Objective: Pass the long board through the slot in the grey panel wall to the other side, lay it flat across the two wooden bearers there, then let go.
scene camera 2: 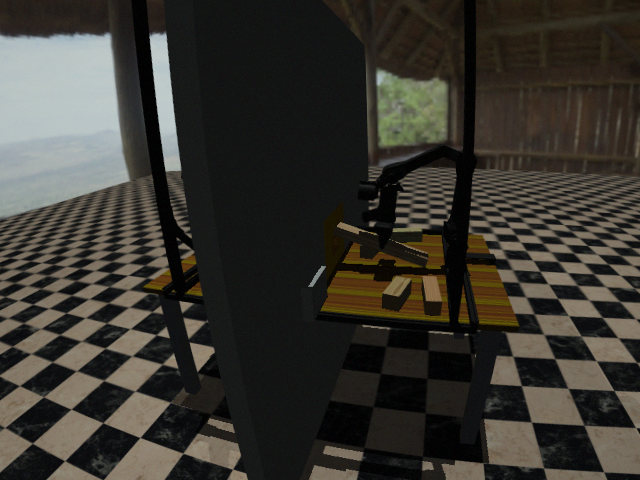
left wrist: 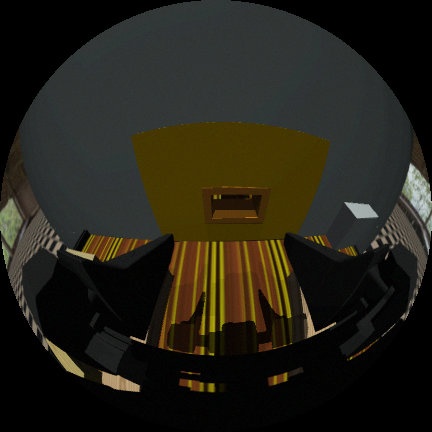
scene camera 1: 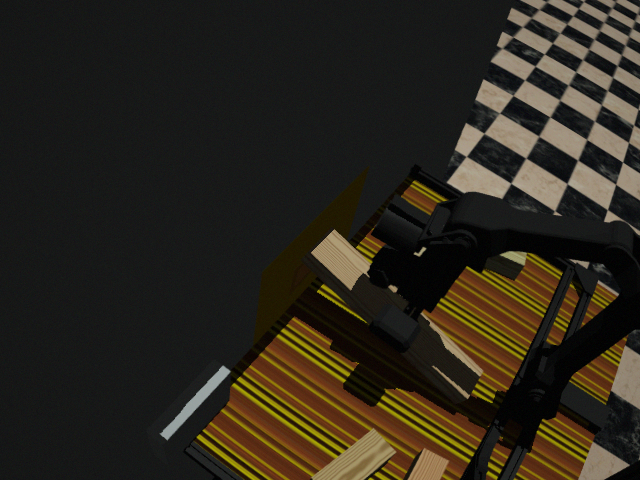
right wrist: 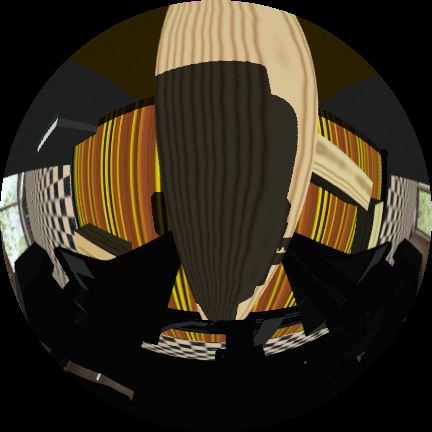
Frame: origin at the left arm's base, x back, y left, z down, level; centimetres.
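Where they show: left gripper, fingertip midpoint: [left wrist: 230, 239]; right gripper, fingertip midpoint: [scene camera 2: 382, 245] [right wrist: 230, 232]; right arm's base, origin of the base link: [scene camera 1: 524, 408] [right wrist: 238, 327].
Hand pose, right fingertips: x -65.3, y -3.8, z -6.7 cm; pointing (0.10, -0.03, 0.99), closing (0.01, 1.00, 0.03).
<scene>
After its pixels a point has its place.
The long board [scene camera 1: 338, 260] {y -4.5, x -53.2, z -12.8 cm} [scene camera 2: 413, 254] {y -6.8, x -76.3, z -5.3 cm} [right wrist: 225, 150] {y -4.4, x -60.6, z -10.4 cm} is above the table on the right arm's side, tilted, its end toward the wall higher. My right gripper [scene camera 1: 405, 311] {y -3.8, x -65.3, z -6.7 cm} [right wrist: 230, 232] {y -3.8, x -65.3, z -6.7 cm} is shut on it near its middle. The raised end is near the yellow patch [scene camera 1: 276, 289] {y -12.7, x -48.3, z -9.5 cm} [scene camera 2: 330, 232] {y -9.9, x -48.3, z -12.8 cm} [left wrist: 175, 165] {y 4.5, x -43.1, z -13.5 cm} on the grey wall [scene camera 2: 279, 155] {y -48.5, x -48.3, z -43.4 cm} [left wrist: 220, 75] {y -1.5, x -43.2, z -24.8 cm}. In the left wrist view the slot's brown frame [left wrist: 206, 205] {y 0.8, x -43.0, z -6.9 cm} shows with no board in it. My left gripper [left wrist: 230, 239] {y -1.8, x -32.7, z -11.7 cm} is open and empty, facing the slot; pale wood [left wrist: 309, 317] {y -12.8, x -26.1, z -1.9 cm}, apparently bearers, shows partly hidden beside its fingers.
A grey block [scene camera 1: 196, 403] {y -33.9, x -50.7, z -8.1 cm} [scene camera 2: 316, 291] {y -37.6, x -51.3, z -5.1 cm} [left wrist: 361, 210] {y -32.4, x -40.5, z -8.1 cm} juts from the wall beside the patch. Several wooden blocks lie on the right arm's table, among them one at the front [scene camera 2: 397, 293] {y -30.6, x -72.9, z -2.8 cm}, a pinkish one [scene camera 2: 432, 295] {y -29.8, x -82.7, z -2.5 cm} and one at the back [scene camera 2: 406, 235] {y 24.6, x -72.3, z -1.1 cm}.
</scene>
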